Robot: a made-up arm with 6 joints. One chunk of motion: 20 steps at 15 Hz.
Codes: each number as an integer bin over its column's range. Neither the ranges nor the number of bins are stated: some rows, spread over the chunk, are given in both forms.
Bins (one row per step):
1: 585 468 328 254 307 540
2: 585 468 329 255 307 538
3: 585 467 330 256 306 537
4: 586 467 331 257 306 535
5: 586 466 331 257 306 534
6: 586 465 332 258 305 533
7: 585 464 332 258 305 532
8: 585 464 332 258 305 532
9: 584 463 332 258 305 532
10: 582 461 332 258 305 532
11: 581 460 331 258 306 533
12: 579 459 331 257 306 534
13: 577 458 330 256 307 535
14: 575 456 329 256 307 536
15: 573 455 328 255 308 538
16: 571 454 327 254 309 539
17: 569 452 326 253 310 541
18: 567 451 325 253 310 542
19: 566 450 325 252 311 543
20: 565 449 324 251 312 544
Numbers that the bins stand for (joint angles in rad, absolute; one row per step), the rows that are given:
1: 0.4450 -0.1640 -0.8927 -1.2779 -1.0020 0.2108
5: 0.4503 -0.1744 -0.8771 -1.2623 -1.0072 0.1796
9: 0.4398 -0.1900 -0.8719 -1.2571 -1.0124 0.1692
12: 0.4138 -0.2108 -0.8771 -1.2623 -1.0072 0.1796
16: 0.3722 -0.2368 -0.8979 -1.2779 -0.9916 0.2056
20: 0.3409 -0.2629 -0.9135 -1.2935 -0.9760 0.2316
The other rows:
2: 0.4450 -0.1640 -0.8875 -1.2727 -1.0020 0.2004
3: 0.4450 -0.1692 -0.8823 -1.2675 -1.0072 0.1952
4: 0.4503 -0.1692 -0.8771 -1.2623 -1.0072 0.1848
6: 0.4503 -0.1796 -0.8719 -1.2571 -1.0124 0.1744
7: 0.4450 -0.1848 -0.8719 -1.2571 -1.0124 0.1692
8: 0.4450 -0.1848 -0.8719 -1.2571 -1.0124 0.1692
10: 0.4294 -0.2004 -0.8719 -1.2571 -1.0124 0.1692
11: 0.4242 -0.2056 -0.8771 -1.2571 -1.0072 0.1744
13: 0.4034 -0.2160 -0.8823 -1.2675 -1.0020 0.1848
14: 0.3930 -0.2264 -0.8875 -1.2675 -1.0020 0.1900
15: 0.3826 -0.2316 -0.8927 -1.2727 -0.9968 0.2004
17: 0.3618 -0.2472 -0.9031 -1.2831 -0.9864 0.2160
18: 0.3514 -0.2525 -0.9083 -1.2831 -0.9864 0.2212
19: 0.3461 -0.2577 -0.9083 -1.2883 -0.9812 0.2264

